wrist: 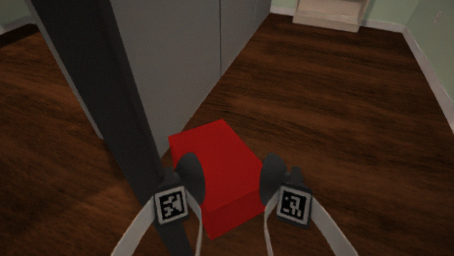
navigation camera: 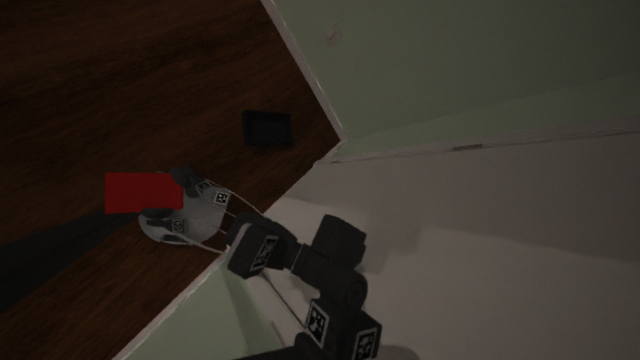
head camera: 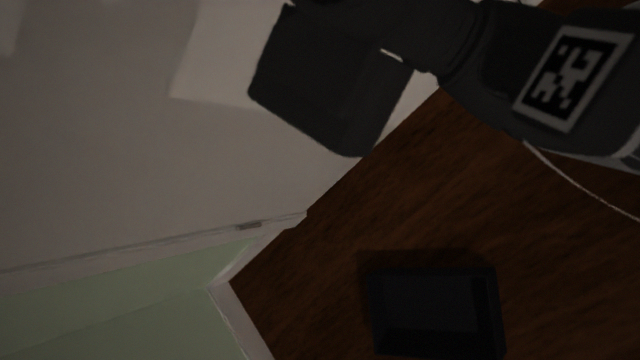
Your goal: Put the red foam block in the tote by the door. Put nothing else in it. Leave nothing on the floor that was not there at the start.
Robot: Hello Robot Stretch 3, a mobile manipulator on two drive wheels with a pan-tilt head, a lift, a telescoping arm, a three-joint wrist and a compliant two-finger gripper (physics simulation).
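Seen in the pictures: gripper, fingertip midpoint: [navigation camera: 160, 189]; robot's base at its link origin: [navigation camera: 193, 189].
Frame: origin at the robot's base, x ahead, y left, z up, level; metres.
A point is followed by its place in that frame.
The red foam block [navigation camera: 132, 192] @[y 0.094, x 0.012, z 0.860 m] [wrist: 225, 175] is held between the two rubber fingertips of my gripper [navigation camera: 170, 195] @[y 0.063, x 0.025, z 0.860 m] [wrist: 230, 170] @[y 0.063, x 0.025, z 0.860 m]. It hangs at an angle in the wrist view, above the floor and over the grey robot base in the navigation view. The black tote [head camera: 490, 310] @[y -0.152, x 0.422, z 0.100 m] [navigation camera: 248, 130] @[y -0.173, x 0.452, z 0.003 m] stands upright on the wood floor near the wall corner by the door. No object shows inside it, though its inside is dark and its near edge is cut off in the head view. The block is apart from the tote. The fingers do not show in the head view.
The pale door [head camera: 125, 165] @[y -0.596, x 0.207, z 0.789 m] [navigation camera: 500, 200] @[y -0.587, x 0.192, z 1.147 m] and green walls [head camera: 125, 310] @[y -0.943, x 0.713, z 0.396 m] [navigation camera: 450, 65] @[y -0.752, x 0.864, z 0.922 m] meet near the tote. My wrist [head camera: 425, 35] @[y -0.124, x -0.010, z 1.047 m] [navigation camera: 310, 260] @[y -0.124, x -0.008, z 1.045 m] is in front of the door. The wrist view shows the dark mast [wrist: 95, 75], a grey cabinet [wrist: 175, 55] and a pale shelf [wrist: 327, 22].
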